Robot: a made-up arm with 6 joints. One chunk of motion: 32 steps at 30 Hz.
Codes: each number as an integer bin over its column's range. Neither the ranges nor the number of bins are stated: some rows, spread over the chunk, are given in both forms.
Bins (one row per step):
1: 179 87 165 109 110 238
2: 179 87 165 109 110 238
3: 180 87 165 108 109 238
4: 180 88 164 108 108 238
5: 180 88 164 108 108 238
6: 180 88 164 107 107 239
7: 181 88 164 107 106 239
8: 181 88 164 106 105 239
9: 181 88 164 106 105 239
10: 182 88 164 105 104 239
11: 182 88 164 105 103 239
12: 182 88 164 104 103 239
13: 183 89 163 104 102 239
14: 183 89 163 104 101 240
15: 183 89 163 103 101 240
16: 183 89 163 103 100 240
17: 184 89 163 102 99 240
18: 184 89 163 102 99 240
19: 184 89 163 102 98 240
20: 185 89 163 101 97 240
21: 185 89 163 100 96 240
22: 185 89 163 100 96 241
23: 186 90 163 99 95 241
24: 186 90 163 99 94 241
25: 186 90 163 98 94 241
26: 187 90 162 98 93 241
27: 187 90 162 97 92 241
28: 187 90 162 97 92 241
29: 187 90 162 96 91 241
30: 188 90 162 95 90 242
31: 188 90 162 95 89 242
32: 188 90 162 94 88 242
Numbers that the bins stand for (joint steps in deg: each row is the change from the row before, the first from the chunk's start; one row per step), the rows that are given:
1: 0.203 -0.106 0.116 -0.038 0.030 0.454
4: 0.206 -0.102 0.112 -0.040 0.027 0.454
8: 0.209 -0.102 0.112 -0.044 0.022 0.459
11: 0.212 -0.102 0.112 -0.046 0.019 0.459
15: 0.215 -0.098 0.109 -0.050 0.017 0.464
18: 0.218 -0.098 0.109 -0.052 0.014 0.464
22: 0.221 -0.098 0.109 -0.056 0.009 0.469
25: 0.224 -0.095 0.109 -0.060 0.006 0.469
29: 0.227 -0.095 0.105 -0.064 0.002 0.469
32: 0.230 -0.095 0.105 -0.068 -0.002 0.474
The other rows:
2: 0.203 -0.106 0.116 -0.038 0.030 0.454
3: 0.206 -0.106 0.116 -0.040 0.028 0.454
5: 0.206 -0.102 0.112 -0.040 0.027 0.454
6: 0.206 -0.102 0.112 -0.042 0.025 0.459
7: 0.209 -0.102 0.112 -0.042 0.024 0.459
9: 0.209 -0.102 0.112 -0.044 0.022 0.459
10: 0.212 -0.102 0.112 -0.046 0.021 0.459
12: 0.212 -0.102 0.112 -0.048 0.019 0.459
13: 0.215 -0.098 0.109 -0.048 0.018 0.459
14: 0.215 -0.098 0.109 -0.048 0.017 0.464
16: 0.215 -0.098 0.109 -0.050 0.015 0.464
17: 0.218 -0.098 0.109 -0.052 0.014 0.464
19: 0.218 -0.098 0.109 -0.052 0.012 0.464
20: 0.221 -0.098 0.109 -0.054 0.011 0.464
21: 0.221 -0.098 0.109 -0.056 0.009 0.464
23: 0.224 -0.095 0.109 -0.058 0.008 0.469
24: 0.224 -0.095 0.109 -0.058 0.006 0.469
26: 0.227 -0.095 0.105 -0.060 0.005 0.469
27: 0.227 -0.095 0.105 -0.062 0.003 0.469
28: 0.227 -0.095 0.105 -0.062 0.003 0.469
30: 0.230 -0.095 0.105 -0.066 0.001 0.474
31: 0.230 -0.095 0.105 -0.066 -0.001 0.474

